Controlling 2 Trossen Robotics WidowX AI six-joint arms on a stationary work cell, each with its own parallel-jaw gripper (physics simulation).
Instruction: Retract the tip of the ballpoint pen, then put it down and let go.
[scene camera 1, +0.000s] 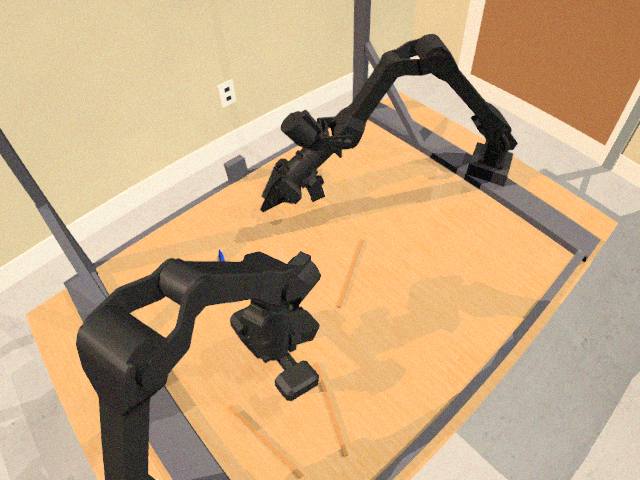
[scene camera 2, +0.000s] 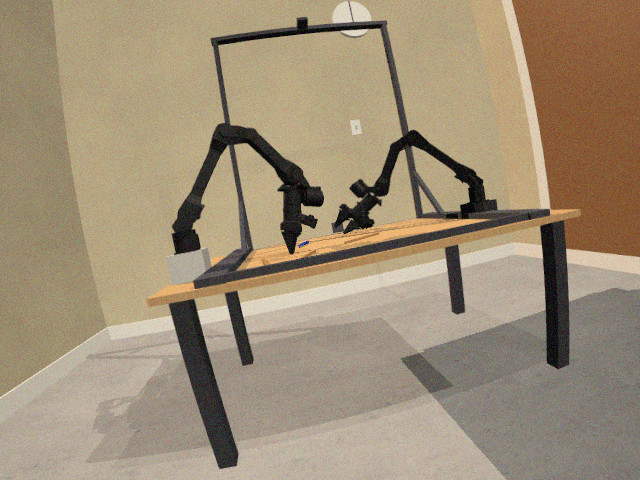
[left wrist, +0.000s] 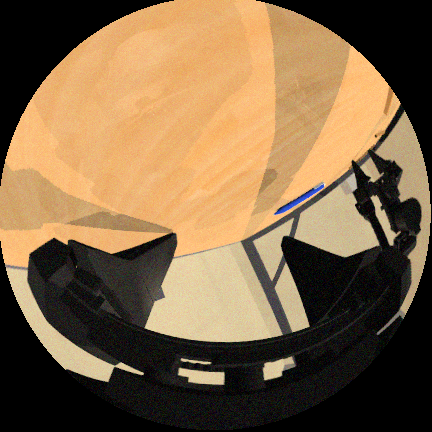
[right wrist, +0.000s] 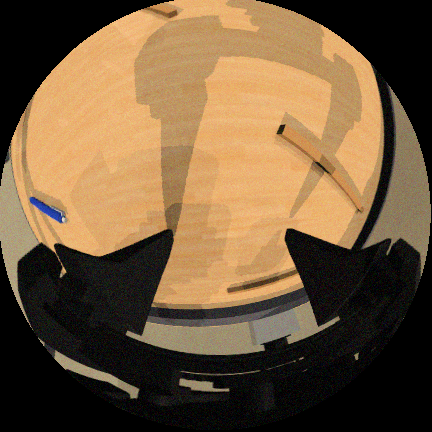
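Pixels of known places: left gripper, fingertip midpoint: (scene camera 1: 262, 204) (scene camera 2: 339, 230) (left wrist: 230, 240); right gripper, fingertip midpoint: (scene camera 1: 273, 375) (scene camera 2: 292, 253) (left wrist: 360, 154) (right wrist: 230, 235); left arm's base, origin of the base link: (scene camera 1: 492, 158) (scene camera 2: 478, 202); right arm's base, origin of the base link: (scene camera 2: 187, 251) (right wrist: 274, 339).
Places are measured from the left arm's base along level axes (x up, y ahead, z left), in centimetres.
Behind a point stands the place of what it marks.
Note:
The blue ballpoint pen (scene camera 1: 221, 256) @(x -4.4, y 52.4, z -46.0 cm) (scene camera 2: 303, 243) @(x -4.6, y 56.2, z -41.9 cm) (left wrist: 300, 199) @(x -4.7, y 54.7, z -43.1 cm) (right wrist: 47, 210) @(x -4.5, y 57.5, z -40.3 cm) lies on the table, partly hidden behind the right arm in scene camera 1. Its silver clip end faces lower right in the right wrist view; whether the tip is out is too small to tell. My right gripper (scene camera 2: 292, 251) @(x -5.1, y 70.0, z -22.6 cm) (left wrist: 360, 154) @(x -5.1, y 70.0, z -22.6 cm) (right wrist: 230, 235) @(x -5.1, y 70.0, z -22.6 cm) is open and empty, pointing down low over the table, with the pen off to the left in its wrist view. My left gripper (scene camera 1: 263, 208) @(x -3.0, y 36.4, z -45.4 cm) (scene camera 2: 341, 229) @(x -3.0, y 36.4, z -45.4 cm) (left wrist: 230, 240) @(x -3.0, y 36.4, z -45.4 cm) is open and empty, tilted above the table, apart from the pen.
Thin wooden strips lie on the table: one (scene camera 1: 351, 273) @(x -4.8, y 43.9, z -19.3 cm) (scene camera 2: 361, 237) @(x -4.9, y 44.3, z -19.2 cm) near the middle, and two (scene camera 1: 333, 417) @(x -4.7, y 72.2, z -9.5 cm) (scene camera 1: 266, 442) @(x -4.8, y 81.2, z -17.5 cm) toward the bottom in scene camera 1. One strip (right wrist: 305, 148) @(x -4.8, y 66.1, z -15.7 cm) lies beyond the right fingers. A dark frame rail (scene camera 1: 465, 384) @(x -3.5, y 58.0, z 9.4 cm) runs along the table's edge.

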